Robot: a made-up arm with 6 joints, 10 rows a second.
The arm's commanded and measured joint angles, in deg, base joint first. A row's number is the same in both.
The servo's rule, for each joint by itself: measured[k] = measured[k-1] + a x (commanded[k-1-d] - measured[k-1]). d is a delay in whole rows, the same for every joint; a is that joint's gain. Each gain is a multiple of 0.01, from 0.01 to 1. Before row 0 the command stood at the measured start. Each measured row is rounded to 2 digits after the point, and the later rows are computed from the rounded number. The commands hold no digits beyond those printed.
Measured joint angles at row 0: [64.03, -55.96, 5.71, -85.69, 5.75, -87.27]
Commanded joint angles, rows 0 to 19: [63.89, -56.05, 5.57, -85.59, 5.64, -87.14]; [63.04, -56.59, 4.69, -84.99, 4.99, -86.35]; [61.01, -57.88, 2.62, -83.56, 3.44, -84.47]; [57.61, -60.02, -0.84, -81.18, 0.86, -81.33]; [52.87, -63.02, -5.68, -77.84, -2.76, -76.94]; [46.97, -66.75, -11.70, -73.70, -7.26, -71.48]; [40.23, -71.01, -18.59, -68.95, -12.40, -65.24]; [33.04, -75.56, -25.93, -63.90, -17.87, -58.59]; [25.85, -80.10, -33.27, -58.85, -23.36, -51.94]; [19.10, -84.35, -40.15, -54.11, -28.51, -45.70]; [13.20, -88.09, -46.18, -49.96, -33.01, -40.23]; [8.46, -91.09, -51.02, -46.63, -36.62, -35.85]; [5.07, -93.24, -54.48, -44.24, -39.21, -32.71]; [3.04, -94.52, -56.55, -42.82, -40.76, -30.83]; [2.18, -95.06, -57.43, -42.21, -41.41, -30.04]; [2.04, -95.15, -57.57, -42.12, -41.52, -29.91]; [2.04, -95.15, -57.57, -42.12, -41.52, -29.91]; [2.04, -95.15, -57.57, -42.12, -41.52, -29.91]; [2.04, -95.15, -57.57, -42.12, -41.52, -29.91]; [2.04, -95.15, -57.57, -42.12, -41.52, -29.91]
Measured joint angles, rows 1 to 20: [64.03, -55.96, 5.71, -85.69, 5.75, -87.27]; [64.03, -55.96, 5.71, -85.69, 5.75, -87.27]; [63.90, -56.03, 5.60, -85.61, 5.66, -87.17]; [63.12, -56.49, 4.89, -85.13, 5.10, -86.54]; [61.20, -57.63, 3.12, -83.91, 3.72, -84.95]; [57.93, -59.59, 0.03, -81.78, 1.35, -82.16]; [53.33, -62.40, -4.42, -78.71, -2.06, -78.14]; [47.54, -65.97, -10.10, -74.80, -6.38, -73.01]; [40.89, -70.10, -16.72, -70.24, -11.38, -67.03]; [33.75, -74.58, -23.90, -65.29, -16.77, -60.53]; [26.56, -79.11, -31.21, -60.27, -22.24, -53.92]; [19.77, -83.41, -38.18, -55.47, -27.44, -47.59]; [13.79, -87.25, -44.42, -51.17, -32.06, -41.92]; [8.94, -90.40, -49.57, -47.63, -35.84, -37.25]; [5.42, -92.73, -53.40, -44.99, -38.64, -33.75]; [3.25, -94.20, -55.86, -43.30, -40.40, -31.50]; [2.28, -94.91, -57.08, -42.45, -41.24, -30.38]; [2.06, -95.11, -57.46, -42.19, -41.47, -30.02]; [2.04, -95.14, -57.55, -42.14, -41.51, -29.94]; [2.04, -95.15, -57.57, -42.12, -41.52, -29.92]
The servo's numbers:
d 2
a 0.91 0.82 0.78 0.78 0.83 0.77

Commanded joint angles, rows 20 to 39: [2.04, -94.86, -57.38, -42.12, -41.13, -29.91]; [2.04, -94.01, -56.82, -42.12, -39.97, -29.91]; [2.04, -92.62, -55.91, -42.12, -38.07, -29.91]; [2.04, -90.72, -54.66, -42.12, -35.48, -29.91]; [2.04, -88.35, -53.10, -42.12, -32.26, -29.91]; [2.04, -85.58, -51.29, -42.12, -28.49, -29.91]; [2.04, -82.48, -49.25, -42.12, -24.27, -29.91]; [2.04, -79.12, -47.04, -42.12, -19.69, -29.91]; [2.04, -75.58, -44.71, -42.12, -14.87, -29.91]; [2.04, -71.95, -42.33, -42.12, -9.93, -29.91]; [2.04, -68.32, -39.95, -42.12, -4.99, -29.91]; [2.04, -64.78, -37.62, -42.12, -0.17, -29.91]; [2.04, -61.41, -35.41, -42.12, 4.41, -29.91]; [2.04, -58.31, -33.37, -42.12, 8.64, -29.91]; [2.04, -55.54, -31.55, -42.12, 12.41, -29.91]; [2.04, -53.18, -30.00, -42.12, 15.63, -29.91]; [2.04, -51.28, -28.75, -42.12, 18.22, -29.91]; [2.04, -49.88, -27.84, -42.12, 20.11, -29.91]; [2.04, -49.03, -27.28, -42.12, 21.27, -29.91]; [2.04, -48.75, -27.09, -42.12, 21.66, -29.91]
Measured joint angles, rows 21 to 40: [2.04, -95.15, -57.57, -42.12, -41.52, -29.91]; [2.04, -95.15, -57.57, -42.12, -41.52, -29.91]; [2.04, -94.91, -57.42, -42.12, -41.20, -29.91]; [2.04, -94.17, -56.95, -42.12, -40.18, -29.91]; [2.04, -92.90, -56.14, -42.12, -38.43, -29.91]; [2.04, -91.11, -54.99, -42.12, -35.98, -29.91]; [2.04, -88.85, -53.52, -42.12, -32.89, -29.91]; [2.04, -86.17, -51.78, -42.12, -29.24, -29.91]; [2.04, -83.14, -49.81, -42.12, -25.11, -29.91]; [2.04, -79.84, -47.65, -42.12, -20.61, -29.91]; [2.04, -76.35, -45.36, -42.12, -15.85, -29.91]; [2.04, -72.74, -43.00, -42.12, -10.94, -29.91]; [2.04, -69.12, -40.62, -42.12, -6.00, -29.91]; [2.04, -65.56, -38.28, -42.12, -1.16, -29.91]; [2.04, -62.16, -36.04, -42.12, 3.46, -29.91]; [2.04, -59.00, -33.96, -42.12, 7.76, -29.91]; [2.04, -56.16, -32.08, -42.12, 11.62, -29.91]; [2.04, -53.72, -30.46, -42.12, 14.95, -29.91]; [2.04, -51.72, -29.13, -42.12, 17.66, -29.91]; [2.04, -50.21, -28.12, -42.12, 19.69, -29.91]
